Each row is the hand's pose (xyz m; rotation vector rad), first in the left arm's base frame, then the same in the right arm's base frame.
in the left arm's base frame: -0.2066 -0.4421 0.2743 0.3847 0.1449 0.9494
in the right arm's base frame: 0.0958 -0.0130 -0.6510 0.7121 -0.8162 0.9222
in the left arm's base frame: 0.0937 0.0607 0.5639 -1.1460 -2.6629 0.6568
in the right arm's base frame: 0.1191 0.1025 -0.0084 1.3338 2.6310 0.7180
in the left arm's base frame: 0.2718 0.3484 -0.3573 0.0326 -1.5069 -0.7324
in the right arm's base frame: 0.7794 0.7830 -0.2616 0.7678 -1.7694 -1.4388
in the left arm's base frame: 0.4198 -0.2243 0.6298 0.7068 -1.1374 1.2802
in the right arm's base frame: 0.3679 -0.2577 0.0065 0.7213 -2.1880 0.9840
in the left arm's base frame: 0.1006 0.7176 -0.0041 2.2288 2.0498 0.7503
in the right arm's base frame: 0.3995 0.9178 0.0960 -1.8829 -1.3883 -2.0433
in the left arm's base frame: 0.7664 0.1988 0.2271 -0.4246 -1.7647 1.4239
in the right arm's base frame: 0.8446 0.1750 0.2228 -0.6300 -2.5351 0.4913
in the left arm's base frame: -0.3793 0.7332 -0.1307 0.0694 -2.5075 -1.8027
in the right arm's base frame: 0.0881 1.1602 -0.2053 -0.4131 1.4170 2.1255
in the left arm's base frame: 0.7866 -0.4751 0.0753 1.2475 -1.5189 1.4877
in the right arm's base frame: 1.0126 -0.2538 -0.2924 -1.0050 2.6340 -1.3355
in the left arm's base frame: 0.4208 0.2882 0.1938 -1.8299 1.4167 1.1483
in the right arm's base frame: 0.5789 0.3757 0.0898 -1.3606 0.6326 0.7471
